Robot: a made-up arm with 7 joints.
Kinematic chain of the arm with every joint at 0, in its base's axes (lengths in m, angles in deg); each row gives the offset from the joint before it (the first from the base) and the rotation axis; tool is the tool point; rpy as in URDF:
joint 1: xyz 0 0 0.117 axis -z
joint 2: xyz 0 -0.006 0.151 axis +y
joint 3: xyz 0 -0.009 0.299 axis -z
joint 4: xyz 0 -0.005 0.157 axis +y
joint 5: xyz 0 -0.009 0.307 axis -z
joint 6: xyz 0 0 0.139 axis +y
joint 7: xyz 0 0 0.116 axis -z
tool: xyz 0 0 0 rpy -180 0 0
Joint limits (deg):
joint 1: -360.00..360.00
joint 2: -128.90..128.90
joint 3: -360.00..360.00
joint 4: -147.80..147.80
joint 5: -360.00..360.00
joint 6: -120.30..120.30
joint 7: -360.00..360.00
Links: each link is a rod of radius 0.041 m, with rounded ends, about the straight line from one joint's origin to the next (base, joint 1, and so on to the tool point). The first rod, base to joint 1, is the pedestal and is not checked.
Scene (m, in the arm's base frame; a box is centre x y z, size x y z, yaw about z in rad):
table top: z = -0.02
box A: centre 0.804 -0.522 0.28 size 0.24 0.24 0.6 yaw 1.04
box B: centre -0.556 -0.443 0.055 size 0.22 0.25 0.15 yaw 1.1
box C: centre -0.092 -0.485 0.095 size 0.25 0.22 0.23 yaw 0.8
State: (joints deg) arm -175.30 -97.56 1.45 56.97 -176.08 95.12 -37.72
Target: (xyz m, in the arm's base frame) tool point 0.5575 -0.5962 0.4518
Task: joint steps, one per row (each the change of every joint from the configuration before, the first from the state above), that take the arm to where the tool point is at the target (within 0.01 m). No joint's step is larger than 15 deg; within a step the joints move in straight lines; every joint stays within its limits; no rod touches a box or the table.
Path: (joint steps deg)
1: 4.97 7.76 1.70 7.84 0.86 5.04 14.18
2: 4.97 7.77 1.70 7.83 0.87 5.03 14.18
3: 4.97 7.76 1.70 7.84 0.86 5.04 14.18
4: 4.97 7.76 1.70 7.83 0.87 5.03 14.17
5: 4.97 7.77 1.70 7.84 0.86 5.04 14.18
6: 4.17 -9.31 -3.90 -8.84 5.73 -4.16 -12.90
7: 4.17 -9.31 -3.90 -8.83 5.74 -4.15 -12.90
8: 4.17 -9.31 -3.91 -8.84 5.73 -4.16 -12.90
9: 4.17 -9.30 -3.90 -8.83 5.73 -4.15 -12.90
10: 4.16 -9.31 -3.90 -8.84 5.74 -4.16 -12.90
11: 4.17 -9.31 -3.90 -8.83 5.73 -4.16 -12.91
12: -4.01 5.13 0.09 5.59 -11.14 -0.33 2.18
13: -4.02 5.13 0.09 5.58 -11.13 -0.34 2.17
14: -4.01 5.13 0.09 5.59 -11.14 -0.33 2.17

